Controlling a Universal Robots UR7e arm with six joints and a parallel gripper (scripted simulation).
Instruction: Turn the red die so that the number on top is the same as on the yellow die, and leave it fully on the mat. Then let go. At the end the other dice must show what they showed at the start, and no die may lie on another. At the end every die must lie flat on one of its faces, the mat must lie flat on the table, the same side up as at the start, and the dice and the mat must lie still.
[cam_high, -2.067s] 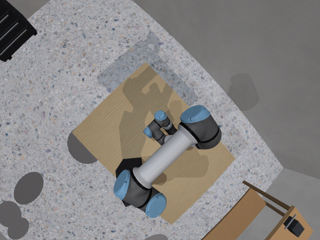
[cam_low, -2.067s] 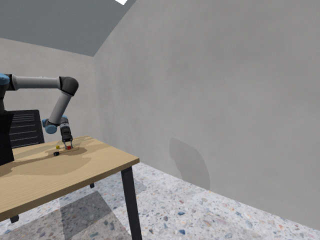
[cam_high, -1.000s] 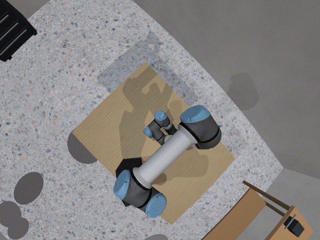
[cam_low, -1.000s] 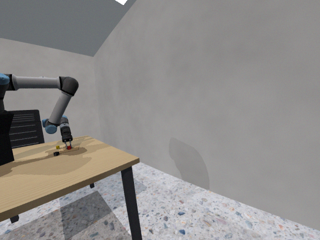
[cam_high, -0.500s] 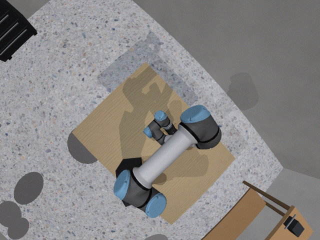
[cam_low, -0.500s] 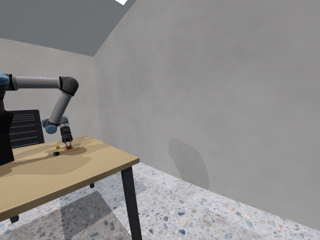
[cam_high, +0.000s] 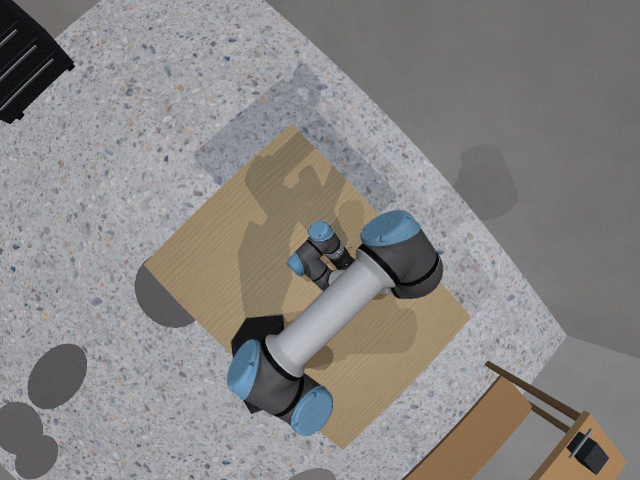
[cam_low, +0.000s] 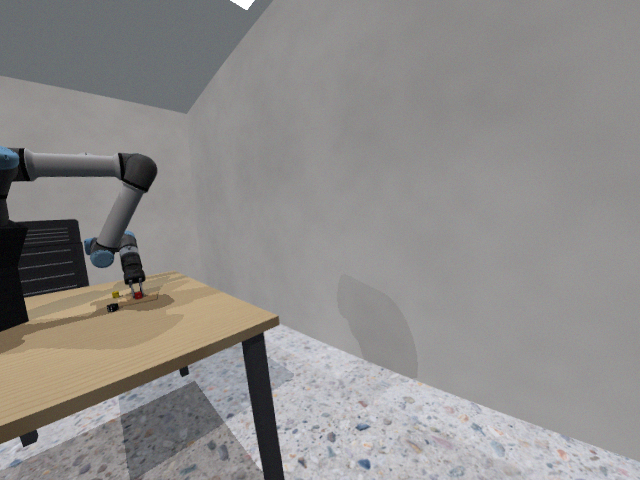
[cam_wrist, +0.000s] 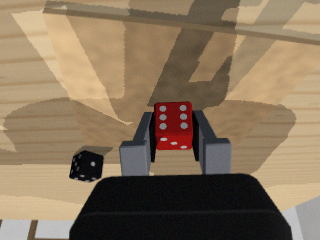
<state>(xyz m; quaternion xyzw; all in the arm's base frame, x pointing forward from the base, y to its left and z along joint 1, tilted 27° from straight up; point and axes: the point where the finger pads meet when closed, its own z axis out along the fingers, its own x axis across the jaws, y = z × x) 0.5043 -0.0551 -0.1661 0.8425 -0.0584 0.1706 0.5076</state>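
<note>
My gripper is now 10 mm to the left of the tan mat and 20 mm above it. The rest, counted from my hand: black die: 90 mm behind, 100 mm to the right, 10 mm below; then red die: 10 mm to the right, 10 mm below; then yellow die: 70 mm behind, 140 mm to the left, 10 mm below.
</note>
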